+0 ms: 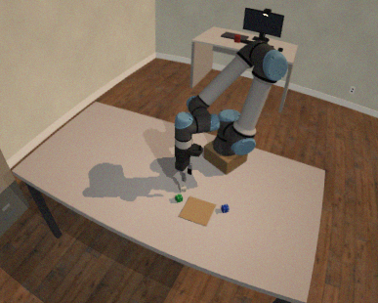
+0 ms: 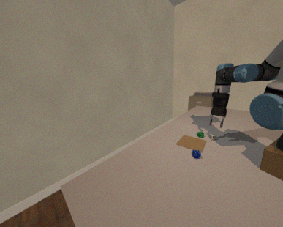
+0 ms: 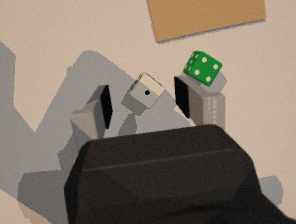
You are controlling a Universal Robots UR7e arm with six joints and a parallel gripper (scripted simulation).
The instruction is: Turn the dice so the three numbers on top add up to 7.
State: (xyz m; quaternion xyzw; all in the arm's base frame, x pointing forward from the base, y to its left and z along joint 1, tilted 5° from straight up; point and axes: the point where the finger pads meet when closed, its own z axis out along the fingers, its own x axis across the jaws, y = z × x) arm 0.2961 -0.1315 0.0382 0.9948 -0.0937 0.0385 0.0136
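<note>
Now: the white die 20 mm to the right of my hand and 100 mm below it. Also, from my hand: blue die 60 mm ahead, 220 mm to the left, 100 mm below; green die 70 mm ahead, 10 mm to the right, 100 mm below; tan mat 110 mm ahead, 100 mm to the left, 110 mm below.
</note>
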